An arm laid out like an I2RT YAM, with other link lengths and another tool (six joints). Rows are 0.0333 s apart.
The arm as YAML. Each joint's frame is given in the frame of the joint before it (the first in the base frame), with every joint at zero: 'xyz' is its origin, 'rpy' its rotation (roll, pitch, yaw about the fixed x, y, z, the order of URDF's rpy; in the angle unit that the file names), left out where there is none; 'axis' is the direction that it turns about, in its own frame. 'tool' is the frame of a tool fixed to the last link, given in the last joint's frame.
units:
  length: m
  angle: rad
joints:
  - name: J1
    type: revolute
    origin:
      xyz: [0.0, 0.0, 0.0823]
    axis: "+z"
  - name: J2
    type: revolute
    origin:
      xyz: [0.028, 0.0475, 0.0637]
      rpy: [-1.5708, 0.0, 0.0]
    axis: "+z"
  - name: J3
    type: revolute
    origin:
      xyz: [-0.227, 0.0, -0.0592]
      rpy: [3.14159, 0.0, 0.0]
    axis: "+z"
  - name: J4
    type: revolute
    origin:
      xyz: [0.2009, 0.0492, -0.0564]
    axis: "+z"
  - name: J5
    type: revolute
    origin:
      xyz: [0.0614, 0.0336, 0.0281]
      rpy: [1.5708, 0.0, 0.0]
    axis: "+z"
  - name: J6
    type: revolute
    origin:
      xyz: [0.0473, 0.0, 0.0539]
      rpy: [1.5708, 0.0, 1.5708]
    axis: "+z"
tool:
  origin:
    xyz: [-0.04, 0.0, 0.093]
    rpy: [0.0, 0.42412, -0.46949]
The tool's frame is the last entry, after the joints.
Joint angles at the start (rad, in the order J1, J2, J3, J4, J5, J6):
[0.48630, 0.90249, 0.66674, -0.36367, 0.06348, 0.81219]
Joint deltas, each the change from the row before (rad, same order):
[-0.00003, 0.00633, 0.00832, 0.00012, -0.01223, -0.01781]
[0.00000, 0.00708, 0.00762, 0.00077, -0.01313, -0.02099]
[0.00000, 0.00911, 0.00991, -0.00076, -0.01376, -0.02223]
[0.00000, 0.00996, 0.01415, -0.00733, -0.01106, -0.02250]
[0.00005, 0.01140, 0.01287, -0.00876, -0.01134, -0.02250]
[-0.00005, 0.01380, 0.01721, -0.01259, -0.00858, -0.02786]
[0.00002, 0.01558, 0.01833, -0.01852, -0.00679, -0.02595]
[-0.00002, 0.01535, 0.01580, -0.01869, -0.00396, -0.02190]
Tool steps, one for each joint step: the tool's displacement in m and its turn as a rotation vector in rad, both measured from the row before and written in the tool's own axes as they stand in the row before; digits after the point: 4 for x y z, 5 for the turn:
[-0.0023, -0.0008, -0.0012, 0.00544, -0.01222, -0.01693]
[-0.0025, -0.0004, -0.0011, 0.00605, -0.01289, -0.02024]
[-0.0027, -0.0006, -0.0011, 0.00556, -0.01319, -0.02188]
[-0.0023, -0.0009, -0.0011, 0.00383, -0.00982, -0.02302]
[-0.0022, 0.0000, -0.0006, 0.00031, -0.00924, -0.02464]
[-0.0020, -0.0003, -0.0005, 0.00156, -0.00630, -0.02981]
[-0.0017, 0.0005, 0.0000, -0.00469, -0.00361, -0.03043]
[-0.0012, 0.0012, 0.0006, -0.00810, -0.00077, -0.02736]

